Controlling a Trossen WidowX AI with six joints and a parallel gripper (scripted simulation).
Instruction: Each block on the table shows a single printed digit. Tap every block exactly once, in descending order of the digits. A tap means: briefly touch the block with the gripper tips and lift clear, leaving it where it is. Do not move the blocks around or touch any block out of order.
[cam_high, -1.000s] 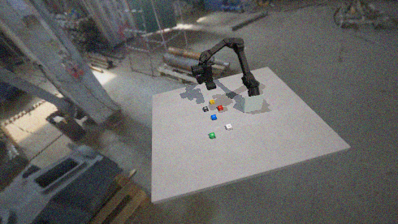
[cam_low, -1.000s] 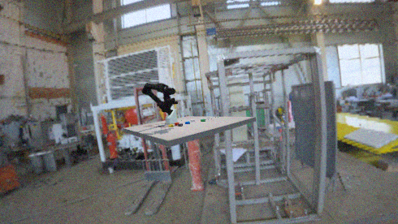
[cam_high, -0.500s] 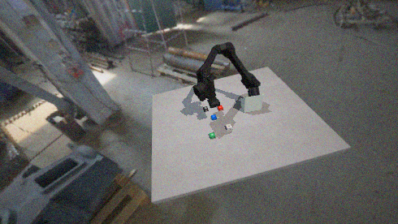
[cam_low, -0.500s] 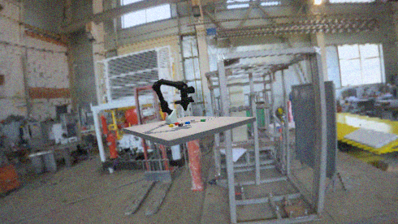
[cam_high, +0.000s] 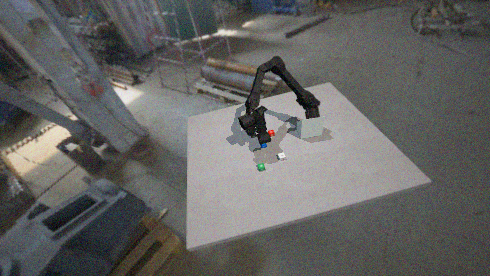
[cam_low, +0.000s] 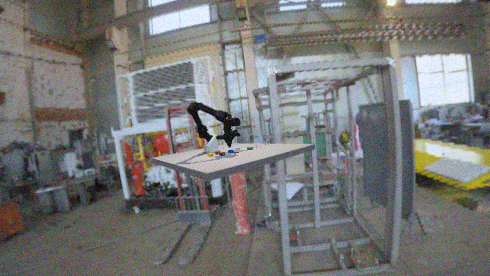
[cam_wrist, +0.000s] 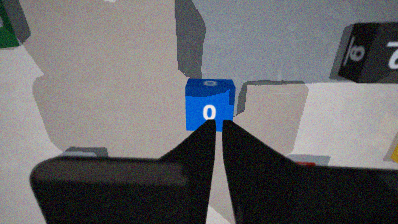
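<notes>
Right now my gripper tip is 1 cm to the right of the blue block and 3 cm above it. From my gripper tip the other things lie so: black block 5 cm ahead, 9 cm to the right, 3 cm below; red block 6 cm behind, 8 cm to the right, 3 cm below; white block 9 cm behind, 11 cm to the left, 3 cm below.
</notes>
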